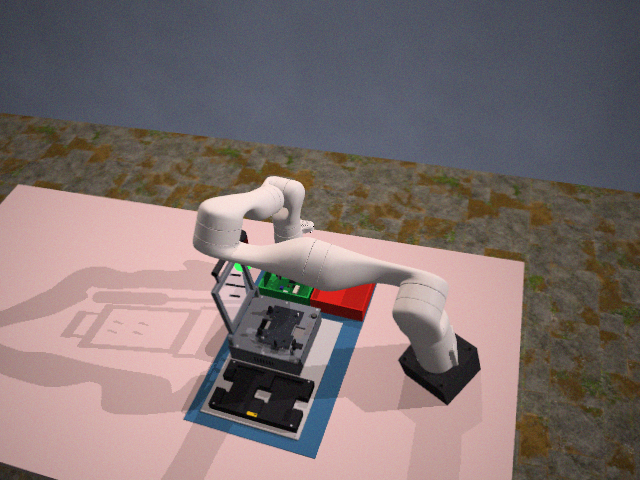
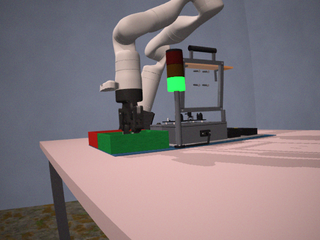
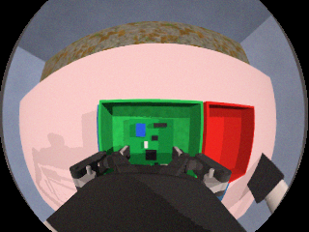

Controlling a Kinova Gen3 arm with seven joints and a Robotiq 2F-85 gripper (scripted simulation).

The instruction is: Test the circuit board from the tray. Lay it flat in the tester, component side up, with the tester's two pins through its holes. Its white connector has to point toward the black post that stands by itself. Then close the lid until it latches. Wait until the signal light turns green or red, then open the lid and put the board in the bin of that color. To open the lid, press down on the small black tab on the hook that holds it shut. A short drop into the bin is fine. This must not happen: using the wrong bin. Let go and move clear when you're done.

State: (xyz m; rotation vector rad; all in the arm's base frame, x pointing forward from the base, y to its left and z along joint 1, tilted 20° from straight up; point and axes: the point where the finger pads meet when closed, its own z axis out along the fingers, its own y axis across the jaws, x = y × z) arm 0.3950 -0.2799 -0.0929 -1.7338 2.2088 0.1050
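Right now the green bin is 1 cm below my hand. From my hand the other things lie so: tester lid (18 cm to the left, 16 cm above, 11 cm ahead); green circuit board (1 cm below); red bin (15 cm behind, 3 cm to the left, 1 cm below).
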